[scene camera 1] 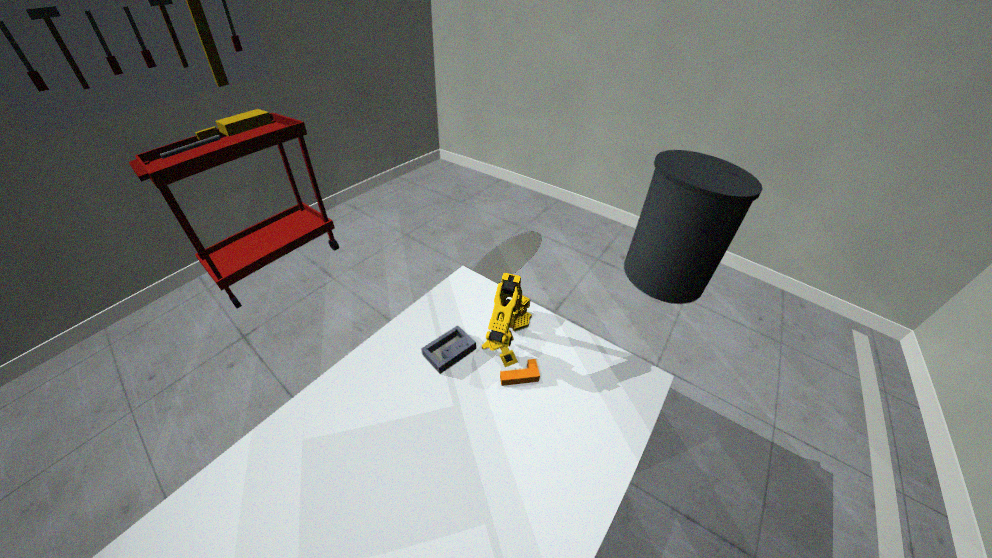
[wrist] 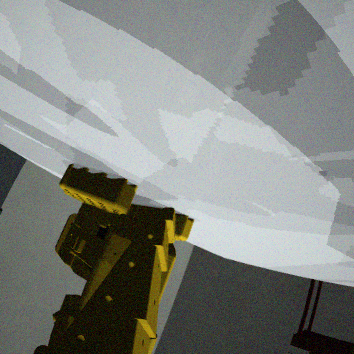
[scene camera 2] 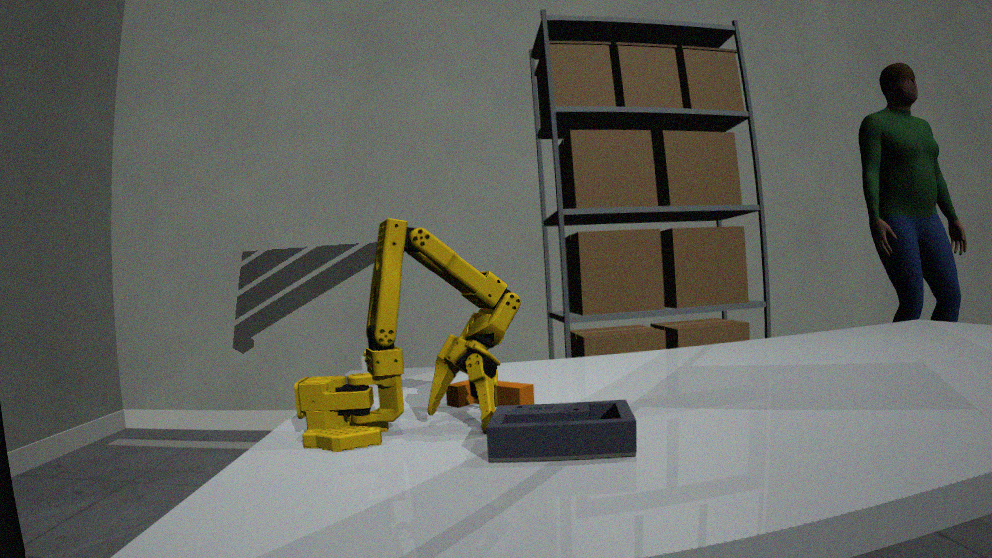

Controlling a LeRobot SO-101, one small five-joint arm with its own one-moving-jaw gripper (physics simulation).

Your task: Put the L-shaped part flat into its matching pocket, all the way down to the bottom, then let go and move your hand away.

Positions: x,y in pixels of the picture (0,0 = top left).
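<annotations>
On the table: orange L-shaped part (scene camera 2: 508,393).
</annotations>
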